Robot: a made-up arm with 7 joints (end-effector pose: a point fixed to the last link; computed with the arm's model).
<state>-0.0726 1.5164 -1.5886 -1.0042 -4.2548 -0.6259 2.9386</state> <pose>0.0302 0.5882 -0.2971 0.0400 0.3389 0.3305 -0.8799</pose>
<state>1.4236 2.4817 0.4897 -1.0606 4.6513 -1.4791 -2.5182</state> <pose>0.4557 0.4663 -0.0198 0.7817 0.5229 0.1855 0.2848</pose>
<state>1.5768 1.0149 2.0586 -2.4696 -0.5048 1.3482 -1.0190</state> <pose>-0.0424 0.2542 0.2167 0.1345 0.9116 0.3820 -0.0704</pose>
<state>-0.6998 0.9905 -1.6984 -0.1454 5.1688 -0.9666 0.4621</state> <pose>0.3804 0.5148 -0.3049 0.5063 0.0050 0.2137 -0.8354</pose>
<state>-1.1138 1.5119 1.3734 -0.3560 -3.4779 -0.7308 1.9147</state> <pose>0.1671 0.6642 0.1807 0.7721 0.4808 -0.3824 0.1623</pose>
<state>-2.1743 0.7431 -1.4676 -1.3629 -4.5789 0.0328 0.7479</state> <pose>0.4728 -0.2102 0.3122 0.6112 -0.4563 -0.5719 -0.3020</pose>
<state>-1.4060 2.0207 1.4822 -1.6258 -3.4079 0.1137 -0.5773</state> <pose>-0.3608 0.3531 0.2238 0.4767 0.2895 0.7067 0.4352</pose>
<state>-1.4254 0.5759 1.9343 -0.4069 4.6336 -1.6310 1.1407</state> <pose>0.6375 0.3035 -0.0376 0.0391 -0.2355 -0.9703 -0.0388</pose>
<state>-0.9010 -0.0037 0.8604 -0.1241 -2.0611 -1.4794 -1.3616</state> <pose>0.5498 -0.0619 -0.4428 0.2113 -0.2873 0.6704 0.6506</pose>
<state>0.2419 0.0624 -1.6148 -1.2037 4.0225 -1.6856 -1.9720</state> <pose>-0.1206 -0.2666 -0.5593 0.8108 0.1297 0.5602 -0.1094</pose>
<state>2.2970 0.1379 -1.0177 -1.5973 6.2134 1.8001 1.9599</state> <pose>-0.4009 -0.3885 -0.0080 0.2667 0.4730 0.7774 0.3174</pose>
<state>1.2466 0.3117 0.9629 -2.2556 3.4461 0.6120 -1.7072</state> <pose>-0.2162 0.2945 -0.1534 0.5169 -0.0787 -0.8282 0.2019</pose>
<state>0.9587 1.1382 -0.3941 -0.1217 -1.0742 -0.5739 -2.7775</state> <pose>-0.3928 0.5721 -0.1429 0.4753 0.4543 0.0310 0.7528</pose>
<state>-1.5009 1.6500 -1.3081 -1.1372 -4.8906 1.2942 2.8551</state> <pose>0.4245 0.4344 0.2061 0.0915 -0.1931 -0.2561 0.9427</pose>
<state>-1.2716 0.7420 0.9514 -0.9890 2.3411 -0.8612 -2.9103</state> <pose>0.5027 0.4027 0.1515 0.6074 0.3053 -0.5783 0.4510</pose>
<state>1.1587 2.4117 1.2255 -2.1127 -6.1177 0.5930 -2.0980</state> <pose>0.4071 0.1070 0.1085 0.4555 -0.6130 -0.1722 0.6222</pose>
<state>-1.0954 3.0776 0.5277 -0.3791 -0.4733 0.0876 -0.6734</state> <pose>-0.5422 0.0760 0.4485 0.0467 0.9069 0.1291 0.3984</pose>
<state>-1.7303 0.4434 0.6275 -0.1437 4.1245 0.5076 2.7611</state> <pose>0.6849 0.0395 0.1789 0.3573 -0.2018 -0.8136 0.4118</pose>
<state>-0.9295 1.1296 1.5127 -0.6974 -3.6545 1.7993 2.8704</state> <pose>0.2702 0.6355 0.0322 0.3163 -0.7198 0.6179 0.0111</pose>
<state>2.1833 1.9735 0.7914 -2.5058 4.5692 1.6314 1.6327</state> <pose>0.0524 0.2813 -0.1572 0.5115 0.2848 -0.7486 -0.3112</pose>
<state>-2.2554 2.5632 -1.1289 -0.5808 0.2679 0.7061 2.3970</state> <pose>-0.2648 0.6388 0.1041 0.3933 0.0994 0.6075 -0.6829</pose>
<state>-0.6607 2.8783 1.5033 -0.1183 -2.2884 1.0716 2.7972</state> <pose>-0.3691 0.1816 0.5769 0.6664 -0.4044 0.6094 -0.1449</pose>
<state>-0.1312 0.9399 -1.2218 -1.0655 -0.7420 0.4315 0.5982</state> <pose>0.1766 0.3174 -0.5409 0.6924 0.3118 -0.1451 -0.6343</pose>
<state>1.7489 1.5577 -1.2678 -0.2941 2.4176 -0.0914 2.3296</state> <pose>-0.3348 0.5763 0.2428 0.1797 0.6191 -0.4969 0.5810</pose>
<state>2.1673 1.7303 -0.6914 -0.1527 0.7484 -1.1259 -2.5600</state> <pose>-0.1641 0.6258 0.2902 0.2948 0.4041 -0.1910 0.8446</pose>
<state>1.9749 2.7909 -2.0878 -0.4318 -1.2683 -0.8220 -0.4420</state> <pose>0.4448 0.5438 0.0722 0.2809 0.7394 -0.5668 -0.2307</pose>
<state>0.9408 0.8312 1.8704 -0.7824 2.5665 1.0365 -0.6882</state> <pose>-0.4228 0.5357 -0.0472 0.3561 0.0310 -0.8503 0.3863</pose>
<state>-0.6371 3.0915 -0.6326 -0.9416 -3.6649 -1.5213 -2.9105</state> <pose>-0.1389 0.1734 0.6293 0.2034 -0.8403 -0.2553 -0.4327</pose>
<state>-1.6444 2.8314 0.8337 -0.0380 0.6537 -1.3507 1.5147</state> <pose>-0.5688 0.4016 0.1191 0.7022 -0.1655 0.6122 0.3236</pose>
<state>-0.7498 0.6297 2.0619 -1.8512 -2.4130 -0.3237 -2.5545</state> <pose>0.0822 0.4658 -0.1645 0.2984 0.0840 0.8151 -0.4893</pose>
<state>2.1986 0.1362 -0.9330 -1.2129 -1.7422 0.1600 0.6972</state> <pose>-0.5022 -0.3797 0.0164 0.8694 -0.3582 0.1974 -0.2774</pose>
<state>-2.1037 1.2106 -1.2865 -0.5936 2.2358 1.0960 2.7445</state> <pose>0.4646 0.2653 0.4492 0.1679 -0.5994 0.1769 0.7624</pose>
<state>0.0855 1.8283 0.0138 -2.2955 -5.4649 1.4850 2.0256</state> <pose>0.2769 0.2634 0.0488 0.7464 0.1504 -0.4088 0.5032</pose>
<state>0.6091 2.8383 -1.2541 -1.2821 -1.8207 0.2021 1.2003</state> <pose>0.2214 0.4723 0.3322 0.1149 0.2184 0.5786 -0.7774</pose>
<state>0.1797 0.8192 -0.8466 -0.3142 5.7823 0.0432 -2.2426</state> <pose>-0.0515 0.4610 -0.5362 0.2453 0.0660 -0.2972 0.9204</pose>
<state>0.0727 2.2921 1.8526 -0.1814 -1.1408 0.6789 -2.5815</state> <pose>0.0049 0.4892 0.5137 0.4951 0.3932 0.7277 -0.2661</pose>
